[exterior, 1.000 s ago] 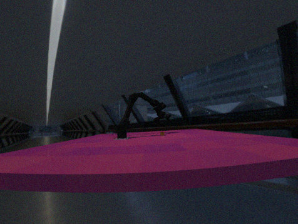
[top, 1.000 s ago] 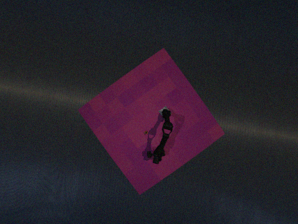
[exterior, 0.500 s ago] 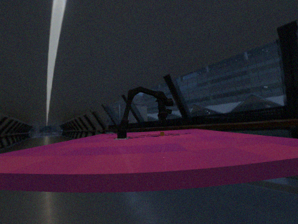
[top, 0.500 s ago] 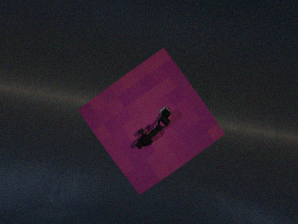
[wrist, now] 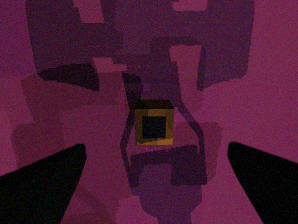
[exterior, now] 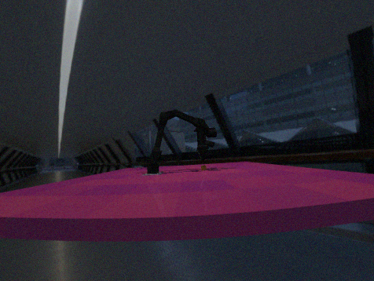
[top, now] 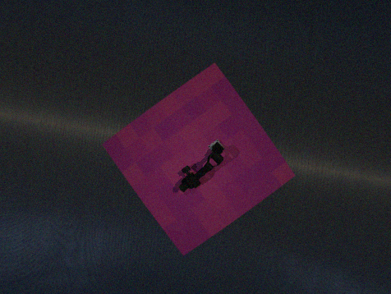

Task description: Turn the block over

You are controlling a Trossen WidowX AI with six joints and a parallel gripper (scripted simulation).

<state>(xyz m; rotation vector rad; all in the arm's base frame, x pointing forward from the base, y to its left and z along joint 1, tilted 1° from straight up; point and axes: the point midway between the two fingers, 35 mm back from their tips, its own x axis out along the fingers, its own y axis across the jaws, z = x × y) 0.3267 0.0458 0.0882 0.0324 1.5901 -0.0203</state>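
My gripper tip is now 4 cm above the block.
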